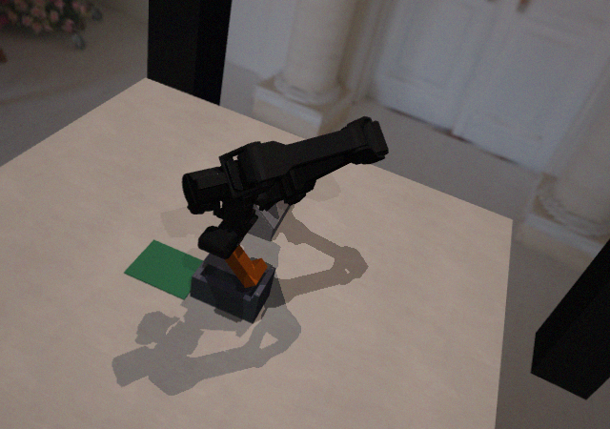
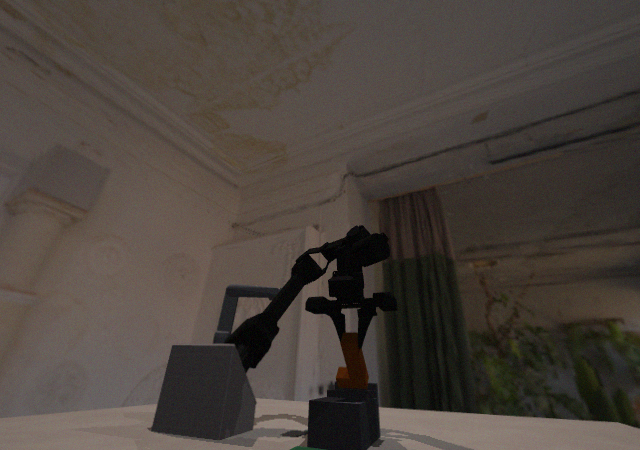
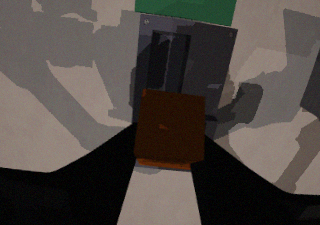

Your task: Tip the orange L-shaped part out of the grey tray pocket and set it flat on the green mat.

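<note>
Right now the green mat is 150 mm to the right of my gripper tip and 160 mm below it. The rest, counted from my gripper tip: orange L-shaped part (20 mm behind, 30 mm to the left, 30 mm below).
</note>
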